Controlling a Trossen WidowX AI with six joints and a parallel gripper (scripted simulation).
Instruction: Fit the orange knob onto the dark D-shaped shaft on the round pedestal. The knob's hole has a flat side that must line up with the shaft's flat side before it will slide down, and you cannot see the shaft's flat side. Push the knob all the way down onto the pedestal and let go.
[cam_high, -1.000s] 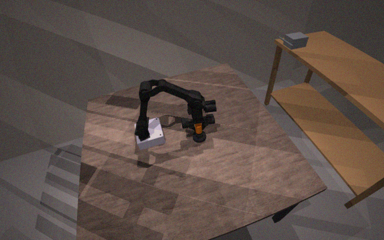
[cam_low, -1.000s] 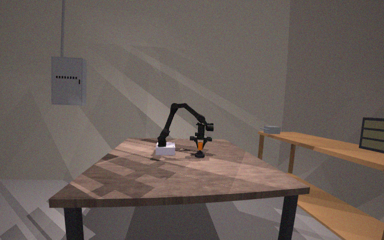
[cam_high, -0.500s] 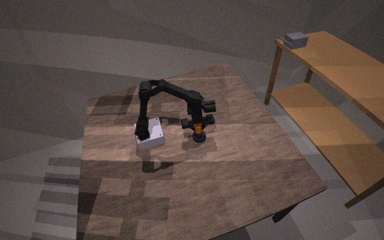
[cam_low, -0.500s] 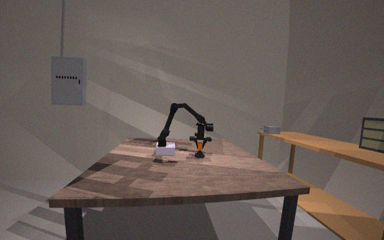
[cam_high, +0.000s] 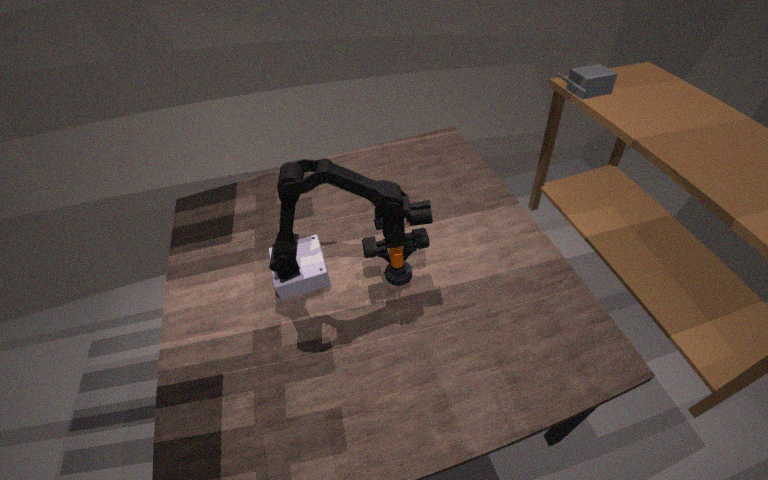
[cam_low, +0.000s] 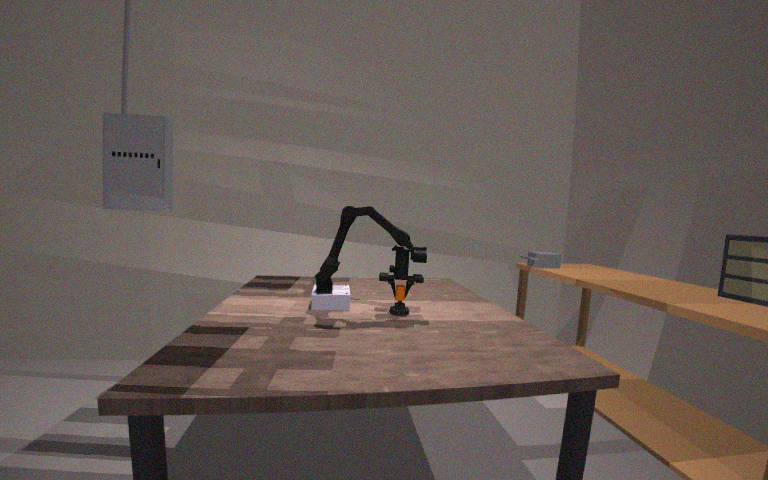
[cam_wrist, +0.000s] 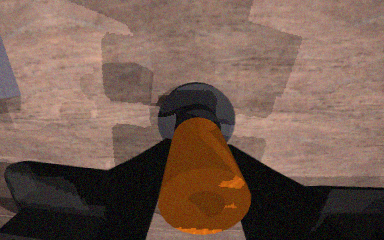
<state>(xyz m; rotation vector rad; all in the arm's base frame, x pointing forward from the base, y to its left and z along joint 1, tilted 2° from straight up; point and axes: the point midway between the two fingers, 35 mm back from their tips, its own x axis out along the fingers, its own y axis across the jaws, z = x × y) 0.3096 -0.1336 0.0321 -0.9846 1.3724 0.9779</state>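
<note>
Right now my gripper tip is 20 mm below the orange knob. From my gripper tip the other things lie so: round pedestal 40 mm below.
</note>
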